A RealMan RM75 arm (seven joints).
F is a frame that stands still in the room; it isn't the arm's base.
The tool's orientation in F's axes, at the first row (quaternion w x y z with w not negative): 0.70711, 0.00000, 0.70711, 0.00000
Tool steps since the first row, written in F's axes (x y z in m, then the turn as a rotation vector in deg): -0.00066, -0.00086, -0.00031, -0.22, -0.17, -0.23; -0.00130, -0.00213, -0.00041, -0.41, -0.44, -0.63; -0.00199, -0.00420, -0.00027, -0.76, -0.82, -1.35; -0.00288, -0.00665, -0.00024, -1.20, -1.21, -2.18; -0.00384, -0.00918, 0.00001, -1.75, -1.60, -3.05; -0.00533, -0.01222, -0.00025, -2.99, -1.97, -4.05; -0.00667, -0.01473, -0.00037, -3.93, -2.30, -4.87; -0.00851, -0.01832, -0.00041, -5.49, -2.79, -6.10; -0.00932, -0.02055, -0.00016, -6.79, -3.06, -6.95; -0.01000, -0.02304, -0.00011, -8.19, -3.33, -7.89; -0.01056, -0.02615, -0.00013, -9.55, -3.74, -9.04
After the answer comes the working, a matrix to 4 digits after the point.
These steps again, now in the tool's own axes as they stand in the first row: 0.00031, -0.00086, -0.00066, 0.23, -0.17, -0.22; 0.00041, -0.00213, -0.00130, 0.63, -0.44, -0.41; 0.00027, -0.00420, -0.00199, 1.35, -0.82, -0.76; 0.00024, -0.00665, -0.00288, 2.18, -1.21, -1.20; -0.00001, -0.00918, -0.00384, 3.05, -1.60, -1.75; 0.00025, -0.01222, -0.00533, 4.05, -1.97, -2.99; 0.00037, -0.01473, -0.00667, 4.87, -2.30, -3.93; 0.00041, -0.01832, -0.00851, 6.10, -2.79, -5.49; 0.00016, -0.02055, -0.00932, 6.95, -3.06, -6.79; 0.00011, -0.02304, -0.01000, 7.89, -3.33, -8.19; 0.00013, -0.02615, -0.01056, 9.04, -3.74, -9.55
The tool's axes in the first row as the columns of a matrix, in F's axes (rounded; the answer above uses it unrounded):
0.0000, 0.0000, 1.0000
0.0000, 1.0000, 0.0000
-1.0000, 0.0000, 0.0000

